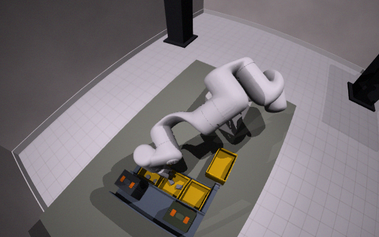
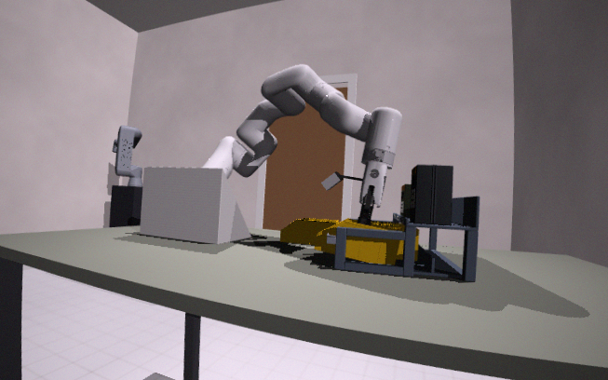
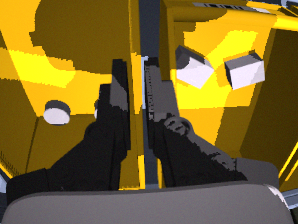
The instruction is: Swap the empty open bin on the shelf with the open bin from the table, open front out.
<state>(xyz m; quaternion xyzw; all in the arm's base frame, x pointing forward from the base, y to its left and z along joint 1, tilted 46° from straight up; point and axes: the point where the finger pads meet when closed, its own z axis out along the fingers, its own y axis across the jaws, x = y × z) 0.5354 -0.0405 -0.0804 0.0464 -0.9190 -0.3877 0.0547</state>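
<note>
Now: the shelf's front bar 70 mm below my hand, 60 mm to the left of it and 50 mm behind it. Round my hand: black box: 140 mm ahead, 80 mm above, 50 mm to the right.
</note>
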